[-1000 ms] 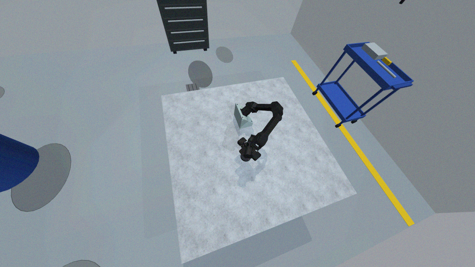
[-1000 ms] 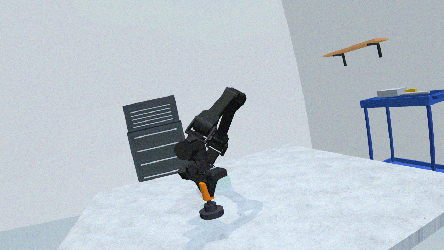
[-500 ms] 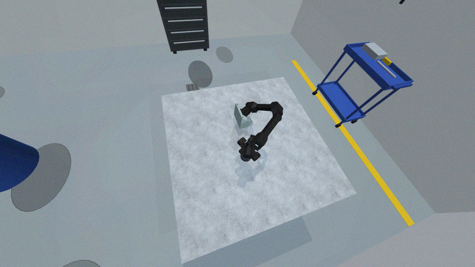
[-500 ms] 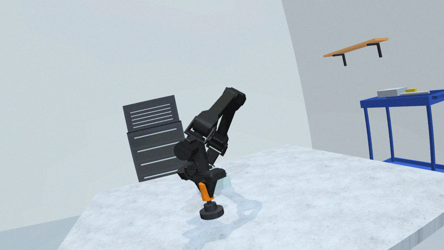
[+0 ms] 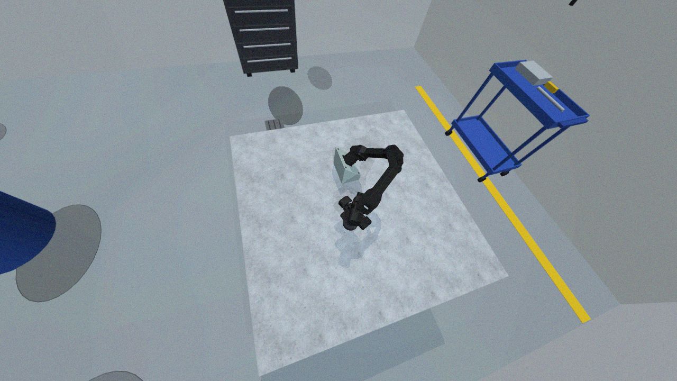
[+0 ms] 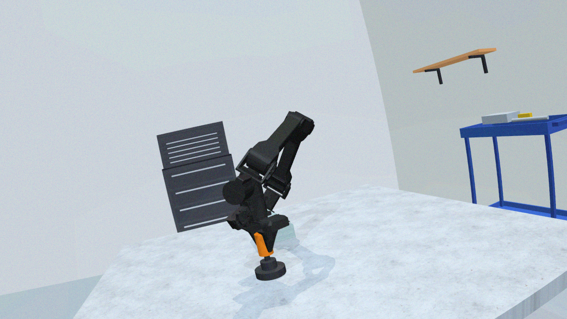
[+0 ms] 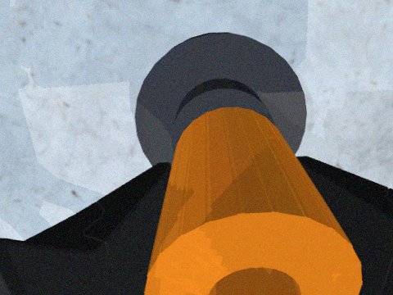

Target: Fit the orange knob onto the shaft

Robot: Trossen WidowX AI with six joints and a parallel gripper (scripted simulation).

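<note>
Right now the orange knob is 20 mm above my gripper tip. Also, from my gripper tip: dark round pedestal: 40 mm below.
</note>
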